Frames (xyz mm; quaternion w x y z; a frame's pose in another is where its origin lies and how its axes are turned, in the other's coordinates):
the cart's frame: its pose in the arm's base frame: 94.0 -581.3 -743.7 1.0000 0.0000 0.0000 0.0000
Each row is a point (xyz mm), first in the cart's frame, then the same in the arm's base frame.
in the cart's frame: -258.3 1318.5 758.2
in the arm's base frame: -164.3 737.2 14.5
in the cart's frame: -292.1 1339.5 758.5
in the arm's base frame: -198.1 758.2 14.8
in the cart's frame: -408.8 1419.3 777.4
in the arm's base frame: -314.8 838.0 33.7
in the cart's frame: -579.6 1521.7 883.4
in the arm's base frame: -485.6 940.4 139.7
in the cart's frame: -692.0 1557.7 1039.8
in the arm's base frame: -598.0 976.4 296.1
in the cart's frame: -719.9 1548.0 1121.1
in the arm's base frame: -625.9 966.7 377.4
